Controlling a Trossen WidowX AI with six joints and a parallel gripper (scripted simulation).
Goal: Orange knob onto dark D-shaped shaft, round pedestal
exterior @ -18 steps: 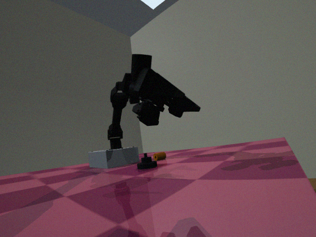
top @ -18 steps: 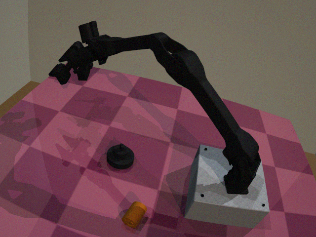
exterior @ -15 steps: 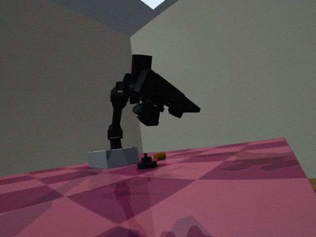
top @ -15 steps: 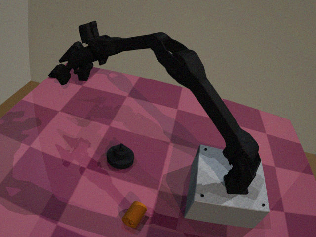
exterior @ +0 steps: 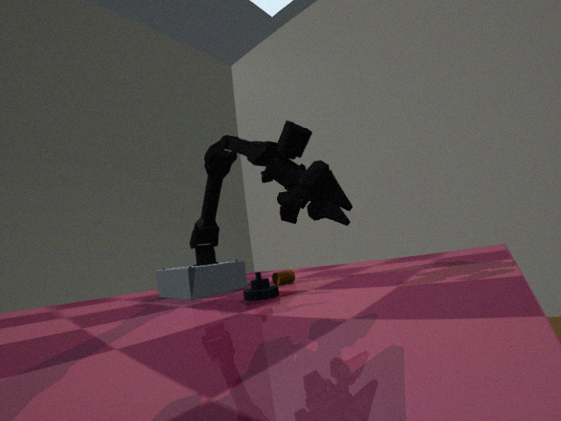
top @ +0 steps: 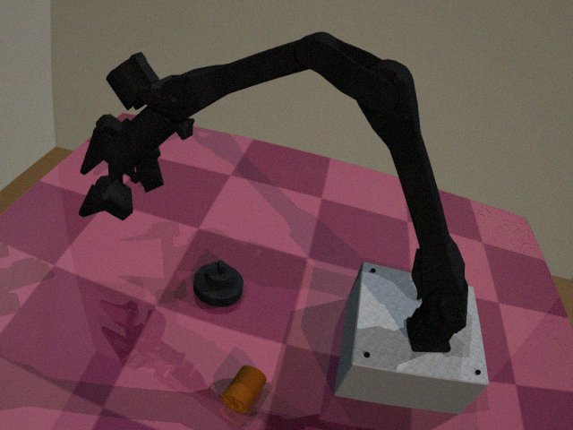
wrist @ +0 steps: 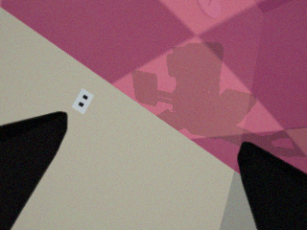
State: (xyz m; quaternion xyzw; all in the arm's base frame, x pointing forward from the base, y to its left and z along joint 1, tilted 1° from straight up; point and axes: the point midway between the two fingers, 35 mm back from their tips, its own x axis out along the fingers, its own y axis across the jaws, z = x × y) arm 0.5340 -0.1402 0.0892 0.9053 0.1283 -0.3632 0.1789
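Now: the orange knob 30 cm behind my gripper tip, 21 cm to the left of it and 13 cm below it. From my gripper tip the other things lie so: round pedestal (24 cm behind, 12 cm below).
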